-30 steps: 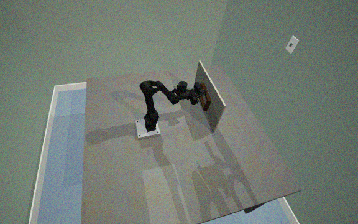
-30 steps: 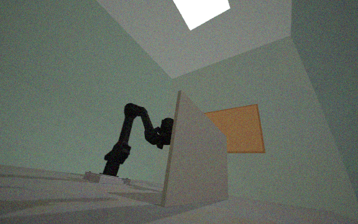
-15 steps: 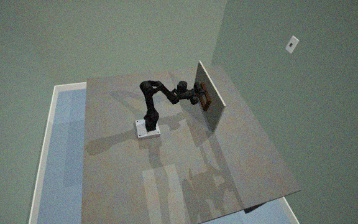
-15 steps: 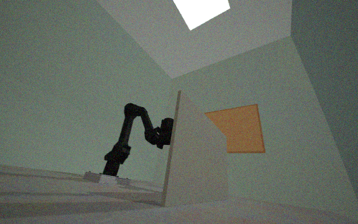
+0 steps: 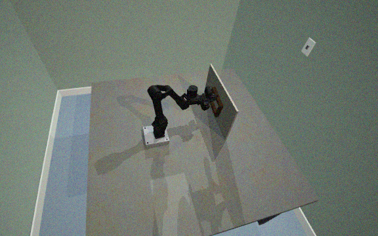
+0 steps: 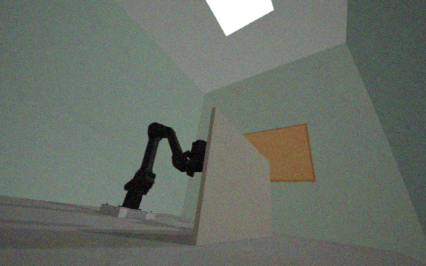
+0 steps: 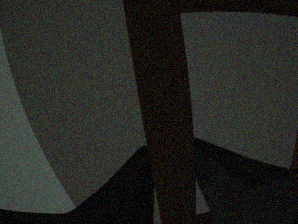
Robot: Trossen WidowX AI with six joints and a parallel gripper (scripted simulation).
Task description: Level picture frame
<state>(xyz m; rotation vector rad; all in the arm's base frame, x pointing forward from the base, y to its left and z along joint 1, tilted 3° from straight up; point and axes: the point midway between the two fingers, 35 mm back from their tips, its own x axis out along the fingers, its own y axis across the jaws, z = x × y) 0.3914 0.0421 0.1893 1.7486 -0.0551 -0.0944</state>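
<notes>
My gripper tip is now 1 cm short of the brown wooden picture frame, 1 cm to the right of it and 5 cm above it. From my gripper tip the other things lie so: white wall panel (2 cm ahead, 2 cm to the left, 7 cm below).
</notes>
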